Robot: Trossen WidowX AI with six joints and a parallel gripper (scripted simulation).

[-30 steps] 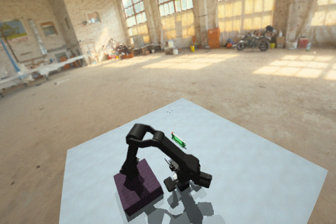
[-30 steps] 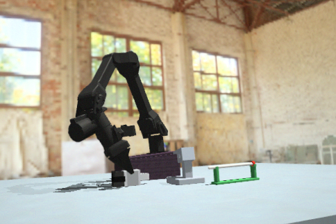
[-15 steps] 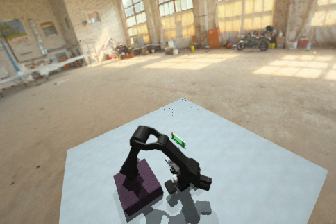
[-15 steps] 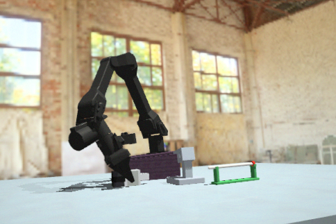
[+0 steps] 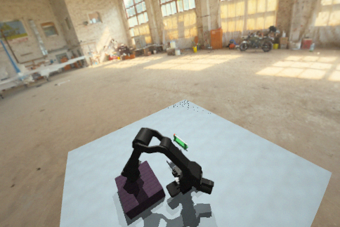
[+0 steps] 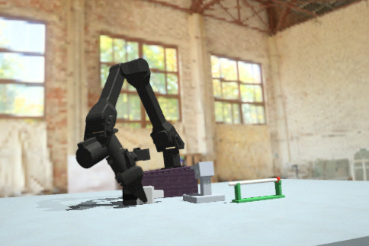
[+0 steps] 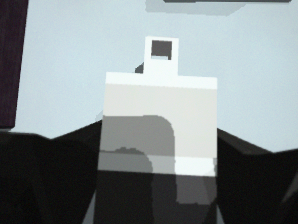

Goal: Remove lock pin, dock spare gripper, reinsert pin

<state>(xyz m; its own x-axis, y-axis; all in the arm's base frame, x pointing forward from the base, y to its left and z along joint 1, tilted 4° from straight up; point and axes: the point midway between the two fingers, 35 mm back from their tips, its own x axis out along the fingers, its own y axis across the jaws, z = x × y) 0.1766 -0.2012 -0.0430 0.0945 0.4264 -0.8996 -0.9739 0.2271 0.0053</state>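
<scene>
Right now the grey mount is 130 mm to the left of my gripper tip, 100 mm ahead of it and 40 mm above it. From my gripper tip the other things lie so: green rack 220 mm to the left, 220 mm ahead, 20 mm above; then spare gripper 20 mm above.
</scene>
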